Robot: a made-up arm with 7 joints.
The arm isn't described. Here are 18 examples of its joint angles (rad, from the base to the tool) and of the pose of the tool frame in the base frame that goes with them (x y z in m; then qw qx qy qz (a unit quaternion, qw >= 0)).
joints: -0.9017 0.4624 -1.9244 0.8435 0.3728 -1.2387 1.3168
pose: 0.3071 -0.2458 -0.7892 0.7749 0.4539 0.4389 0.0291
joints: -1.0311 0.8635 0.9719 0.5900 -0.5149 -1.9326 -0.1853
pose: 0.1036 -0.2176 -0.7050 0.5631 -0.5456 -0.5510 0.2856
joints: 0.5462 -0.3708 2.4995 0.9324 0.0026 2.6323 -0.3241
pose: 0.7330 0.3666 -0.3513 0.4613 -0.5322 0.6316 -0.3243
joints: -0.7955 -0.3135 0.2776 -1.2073 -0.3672 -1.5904 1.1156
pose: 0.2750 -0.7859 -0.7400 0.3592 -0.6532 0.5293 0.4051
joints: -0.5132 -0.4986 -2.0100 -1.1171 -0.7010 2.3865 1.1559
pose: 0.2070 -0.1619 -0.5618 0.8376 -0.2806 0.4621 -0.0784
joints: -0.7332 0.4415 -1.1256 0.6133 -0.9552 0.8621 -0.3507
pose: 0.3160 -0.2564 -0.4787 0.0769 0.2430 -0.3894 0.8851
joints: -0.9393 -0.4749 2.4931 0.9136 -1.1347 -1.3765 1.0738
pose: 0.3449 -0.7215 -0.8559 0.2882 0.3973 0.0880 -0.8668
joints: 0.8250 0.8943 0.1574 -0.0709 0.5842 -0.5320 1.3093
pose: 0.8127 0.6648 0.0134 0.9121 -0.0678 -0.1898 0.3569
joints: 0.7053 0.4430 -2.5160 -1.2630 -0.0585 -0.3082 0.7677
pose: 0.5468 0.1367 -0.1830 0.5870 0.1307 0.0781 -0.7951
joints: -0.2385 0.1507 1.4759 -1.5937 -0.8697 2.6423 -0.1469
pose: 0.7203 -0.1272 -0.6189 0.2119 -0.5031 -0.6631 -0.5121
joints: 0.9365 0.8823 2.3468 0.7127 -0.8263 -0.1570 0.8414
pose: 0.8274 0.6341 0.1331 0.7489 -0.6297 -0.1990 -0.0541
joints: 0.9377 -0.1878 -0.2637 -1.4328 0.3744 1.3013 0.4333
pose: 0.7941 0.3897 -0.0120 0.3062 0.5135 -0.7985 -0.0700
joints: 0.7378 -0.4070 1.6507 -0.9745 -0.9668 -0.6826 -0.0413
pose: 1.0287 0.4408 0.0216 0.5131 -0.8350 -0.1905 0.0565
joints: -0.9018 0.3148 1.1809 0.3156 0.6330 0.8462 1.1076
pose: 0.2183 -0.4484 -0.5809 0.2476 -0.8876 0.3495 -0.1693
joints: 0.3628 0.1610 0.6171 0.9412 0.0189 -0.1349 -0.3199
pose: 0.5475 0.4441 -0.2573 0.1382 -0.7909 -0.5854 0.1123
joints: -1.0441 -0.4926 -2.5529 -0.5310 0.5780 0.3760 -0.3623
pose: 0.1286 -0.4248 -0.3870 0.1912 -0.6514 -0.1583 -0.7170
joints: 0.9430 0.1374 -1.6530 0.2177 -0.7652 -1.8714 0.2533
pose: 0.5654 0.4507 0.3841 0.5325 0.5701 -0.0243 0.6252
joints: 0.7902 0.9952 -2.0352 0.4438 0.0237 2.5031 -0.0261
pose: 0.7869 0.5143 0.0647 0.6012 0.5111 0.5407 -0.2915
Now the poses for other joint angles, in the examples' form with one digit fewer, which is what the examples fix.
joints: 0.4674 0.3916 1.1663 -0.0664 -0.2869 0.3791 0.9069
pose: 0.741 0.397 -0.345 0.651 -0.659 0.266 0.267
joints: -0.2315 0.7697 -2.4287 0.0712 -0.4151 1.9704 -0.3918
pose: 0.529 0.053 -0.589 0.458 -0.226 0.804 -0.305
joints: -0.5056 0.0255 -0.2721 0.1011 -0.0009 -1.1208 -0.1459
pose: 0.304 -0.044 -0.806 0.364 -0.521 -0.192 0.748
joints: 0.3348 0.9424 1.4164 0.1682 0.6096 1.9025 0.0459
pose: 0.566 0.393 -0.263 0.391 -0.312 0.821 0.275
